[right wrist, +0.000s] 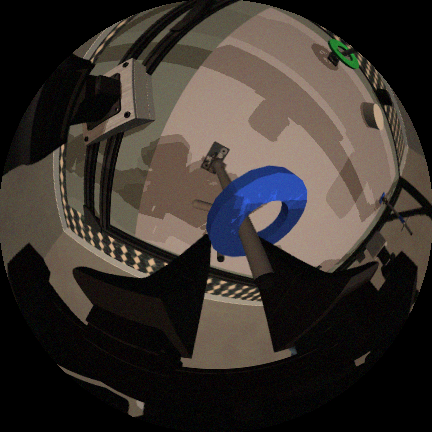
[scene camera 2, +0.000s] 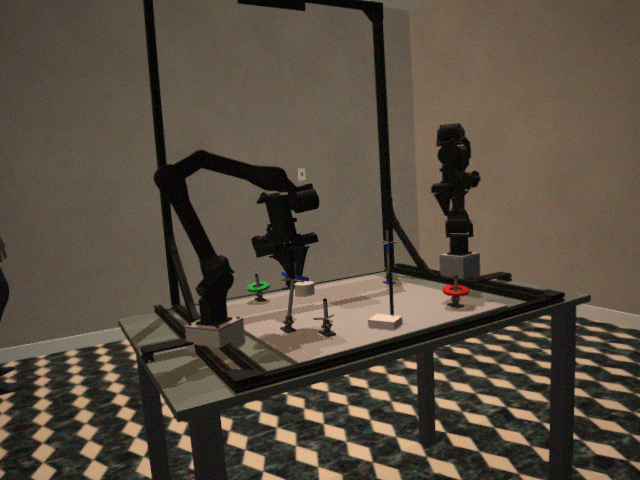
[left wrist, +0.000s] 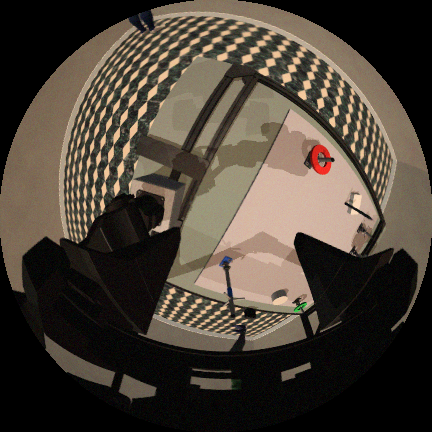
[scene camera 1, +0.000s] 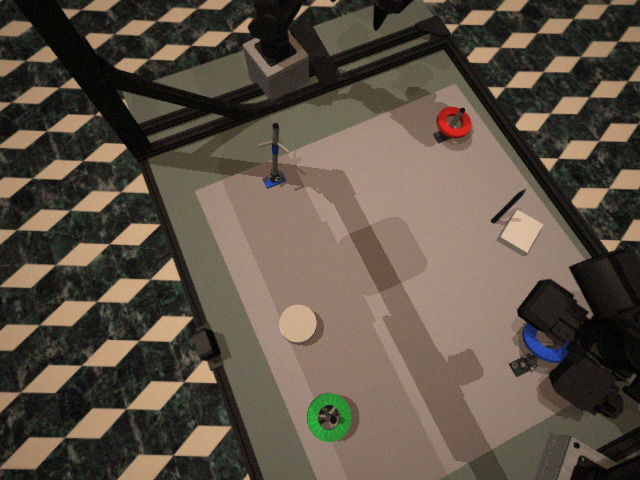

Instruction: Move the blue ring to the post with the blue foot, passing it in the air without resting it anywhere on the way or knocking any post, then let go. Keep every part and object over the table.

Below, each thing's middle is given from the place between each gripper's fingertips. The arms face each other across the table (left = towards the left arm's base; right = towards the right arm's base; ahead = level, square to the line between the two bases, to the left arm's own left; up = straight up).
Labels:
Right now the pale block [scene camera 1: 519, 233] is 430 mm to the right of my left hand, 230 mm below it and 120 mm ahead of it. The rest, counted from my left hand: cream disc [scene camera 1: 297, 323]: 350 mm to the right, 330 mm behind, 220 mm below; then blue ring [scene camera 1: 529, 335]: 590 mm to the right, 110 mm below, 30 mm behind.
The blue ring lies 20 mm behind my right hand and 10 mm to the left of it. From my right hand the other things lie so: cream disc 320 mm behind, 240 mm to the left, 120 mm below; then pale block 130 mm ahead, 170 mm to the left, 130 mm below.

